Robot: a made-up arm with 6 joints.
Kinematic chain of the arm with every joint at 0, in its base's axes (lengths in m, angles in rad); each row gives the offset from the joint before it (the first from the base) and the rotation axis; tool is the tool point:
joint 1: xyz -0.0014 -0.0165 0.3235 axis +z
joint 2: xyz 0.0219 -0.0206 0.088 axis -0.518 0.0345 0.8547
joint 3: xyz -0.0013 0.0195 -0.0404 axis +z
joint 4: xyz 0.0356 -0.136 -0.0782 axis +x
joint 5: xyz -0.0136 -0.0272 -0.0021 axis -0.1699 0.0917 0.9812
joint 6: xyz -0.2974 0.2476 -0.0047 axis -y
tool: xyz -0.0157 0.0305 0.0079
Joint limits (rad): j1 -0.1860..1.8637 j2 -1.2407..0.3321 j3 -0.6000..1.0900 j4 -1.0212..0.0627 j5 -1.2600..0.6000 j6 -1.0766..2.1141
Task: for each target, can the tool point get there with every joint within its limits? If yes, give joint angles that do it. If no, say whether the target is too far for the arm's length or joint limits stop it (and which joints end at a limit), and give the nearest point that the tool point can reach.
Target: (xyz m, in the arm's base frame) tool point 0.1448 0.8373 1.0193
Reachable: no: too far | nearest point 0.0601 0.3790 0.4993 | short by 0.698 m
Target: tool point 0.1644 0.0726 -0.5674
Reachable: no: too far | nearest point 0.0761 0.0252 -0.0333 | short by 0.543 m
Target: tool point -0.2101 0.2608 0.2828
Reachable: yes | joints 0.1159 -0.8388 -0.0212 -0.5630 0.2464 -0.8054
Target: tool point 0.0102 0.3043 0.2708
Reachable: yes | joints 0.1008 -1.0797 0.5643 -0.4720 -0.4773 0.5588
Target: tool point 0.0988 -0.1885 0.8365
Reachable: no: joint limits stop it (at a limit: joint 1, joint 2, joint 4, joint 5) | nearest point 0.2781 -0.0330 0.5278 | short by 0.389 m
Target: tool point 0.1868 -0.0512 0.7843
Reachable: no: joint limits stop it (at a limit: joint 1, joint 2, joint 4, joint 5) | nearest point 0.2554 0.0392 0.5515 | short by 0.259 m
